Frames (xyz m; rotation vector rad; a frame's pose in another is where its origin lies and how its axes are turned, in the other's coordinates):
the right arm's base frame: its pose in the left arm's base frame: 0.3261 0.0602 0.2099 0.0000 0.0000 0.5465
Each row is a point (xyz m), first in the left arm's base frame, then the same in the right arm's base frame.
Working: the left arm's base frame: its pose in the right arm's base frame: -0.3099 0.1180 -0.2099 0.0000 0.0000 -0.5465

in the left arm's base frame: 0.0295 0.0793 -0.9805
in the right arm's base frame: -0.2435 0.1705 -1.1904
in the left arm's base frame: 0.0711 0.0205 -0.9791
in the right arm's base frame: -0.2385 0.0986 -1.1890
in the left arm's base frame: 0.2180 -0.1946 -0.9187
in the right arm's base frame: -0.2248 -0.1615 -1.1286
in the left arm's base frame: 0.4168 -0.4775 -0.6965
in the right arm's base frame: -0.2020 -0.5065 -0.9064
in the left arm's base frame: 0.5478 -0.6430 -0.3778
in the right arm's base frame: -0.1760 -0.7160 -0.5877
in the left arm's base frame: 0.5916 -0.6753 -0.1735
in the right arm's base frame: -0.1554 -0.7664 -0.3834
